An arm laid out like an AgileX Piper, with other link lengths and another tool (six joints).
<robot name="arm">
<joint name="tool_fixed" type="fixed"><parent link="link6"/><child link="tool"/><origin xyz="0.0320 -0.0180 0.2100" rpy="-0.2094 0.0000 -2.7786"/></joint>
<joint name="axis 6" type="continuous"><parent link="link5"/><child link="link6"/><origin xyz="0.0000 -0.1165 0.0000" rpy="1.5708 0.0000 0.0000"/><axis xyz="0 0 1"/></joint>
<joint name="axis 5" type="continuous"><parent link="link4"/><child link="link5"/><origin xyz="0.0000 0.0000 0.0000" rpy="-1.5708 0.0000 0.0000"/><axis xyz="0 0 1"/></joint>
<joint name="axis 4" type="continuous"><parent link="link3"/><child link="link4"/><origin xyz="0.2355 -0.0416 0.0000" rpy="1.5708 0.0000 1.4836"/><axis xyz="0 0 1"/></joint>
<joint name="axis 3" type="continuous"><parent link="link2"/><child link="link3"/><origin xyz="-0.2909 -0.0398 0.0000" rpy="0.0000 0.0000 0.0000"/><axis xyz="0 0 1"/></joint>
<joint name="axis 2" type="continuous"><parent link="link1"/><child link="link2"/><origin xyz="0.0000 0.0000 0.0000" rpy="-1.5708 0.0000 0.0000"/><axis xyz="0 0 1"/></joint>
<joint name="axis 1" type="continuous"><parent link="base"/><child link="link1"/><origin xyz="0.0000 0.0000 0.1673" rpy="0.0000 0.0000 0.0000"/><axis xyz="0 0 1"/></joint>
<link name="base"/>
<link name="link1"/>
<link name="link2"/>
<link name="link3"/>
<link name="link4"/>
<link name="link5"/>
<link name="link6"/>
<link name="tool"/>
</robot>
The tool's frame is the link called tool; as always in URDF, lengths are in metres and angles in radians. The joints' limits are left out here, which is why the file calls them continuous.
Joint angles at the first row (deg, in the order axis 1, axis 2, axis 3, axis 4, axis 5, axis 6):
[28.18 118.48 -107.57 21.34 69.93 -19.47]
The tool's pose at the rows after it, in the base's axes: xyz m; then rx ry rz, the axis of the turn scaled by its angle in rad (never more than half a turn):
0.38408, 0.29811, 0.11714, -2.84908, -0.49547, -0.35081
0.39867, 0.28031, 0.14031, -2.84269, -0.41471, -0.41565
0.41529, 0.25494, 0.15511, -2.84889, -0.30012, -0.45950
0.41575, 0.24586, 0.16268, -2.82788, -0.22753, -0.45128
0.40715, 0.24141, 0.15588, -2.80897, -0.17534, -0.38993
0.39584, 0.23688, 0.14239, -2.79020, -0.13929, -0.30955
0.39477, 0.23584, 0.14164, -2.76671, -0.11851, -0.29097
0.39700, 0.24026, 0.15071, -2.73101, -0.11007, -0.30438
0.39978, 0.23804, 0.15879, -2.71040, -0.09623, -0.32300
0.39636, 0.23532, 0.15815, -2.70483, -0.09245, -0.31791
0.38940, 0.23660, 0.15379, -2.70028, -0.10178, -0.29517
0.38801, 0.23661, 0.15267, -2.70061, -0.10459, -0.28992
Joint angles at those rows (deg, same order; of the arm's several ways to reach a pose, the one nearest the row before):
[27.15 115.74 -108.50 21.52 70.04 -19.31]
[24.33 113.01 -108.56 21.68 70.21 -18.75]
[20.67 111.19 -108.49 21.73 70.21 -17.66]
[18.32 109.69 -107.06 23.77 70.19 -17.47]
[16.38 109.05 -104.03 26.55 70.06 -18.12]
[14.34 109.05 -100.43 29.60 70.04 -19.87]
[13.00 108.99 -99.33 31.63 70.02 -21.07]
[12.19 108.50 -99.33 33.76 70.02 -22.03]
[11.09 107.70 -99.12 34.99 70.08 -22.75]
[10.48 106.98 -97.64 35.64 69.92 -23.62]
[10.43 106.71 -96.11 36.33 69.92 -24.53]
[10.43 106.71 -95.89 36.39 69.98 -24.70]

